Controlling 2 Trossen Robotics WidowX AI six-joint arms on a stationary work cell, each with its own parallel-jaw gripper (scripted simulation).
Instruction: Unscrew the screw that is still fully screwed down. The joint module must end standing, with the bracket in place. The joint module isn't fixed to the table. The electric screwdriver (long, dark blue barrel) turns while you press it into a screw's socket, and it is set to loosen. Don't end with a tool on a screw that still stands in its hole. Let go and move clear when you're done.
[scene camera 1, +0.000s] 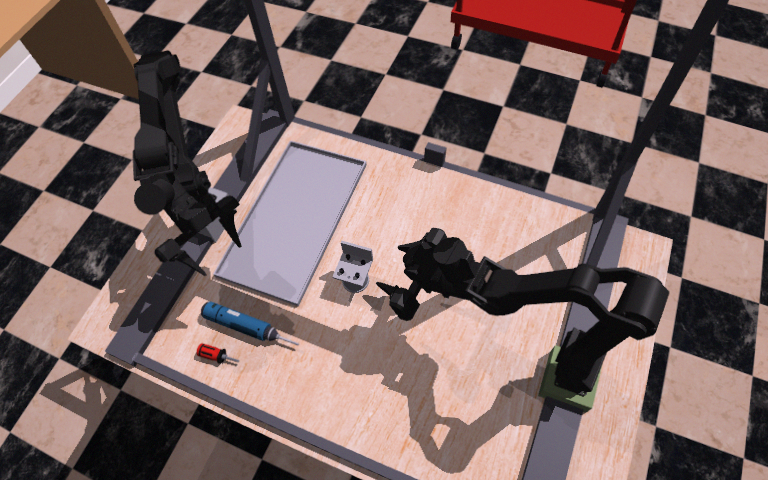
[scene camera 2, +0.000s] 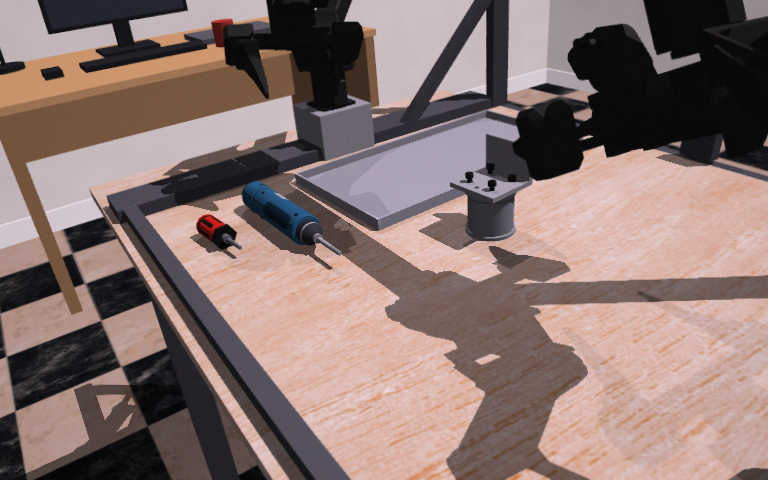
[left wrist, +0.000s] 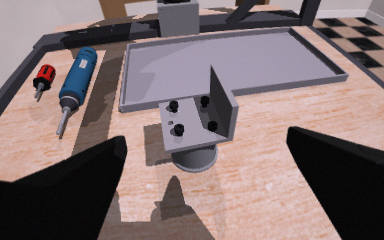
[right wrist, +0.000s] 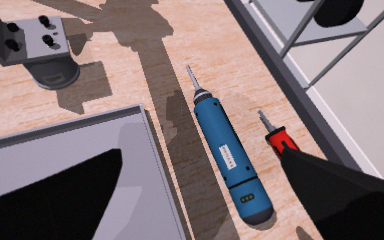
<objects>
my left gripper: scene camera 1; scene camera 2 548, 138; left wrist; not seen in the right wrist view (out of frame)
dark blue electric screwdriver: scene camera 1 245, 324; scene camera 2; left wrist; right wrist 249, 196
grey tray: scene camera 1 285, 232; scene camera 2 381, 186; left wrist 170, 69; right wrist 142, 196
same spot on my left gripper: (scene camera 1: 388, 289) = (left wrist: 42, 172)
same spot on dark blue electric screwdriver: (scene camera 2: 300, 226) = (left wrist: 62, 95)
</objects>
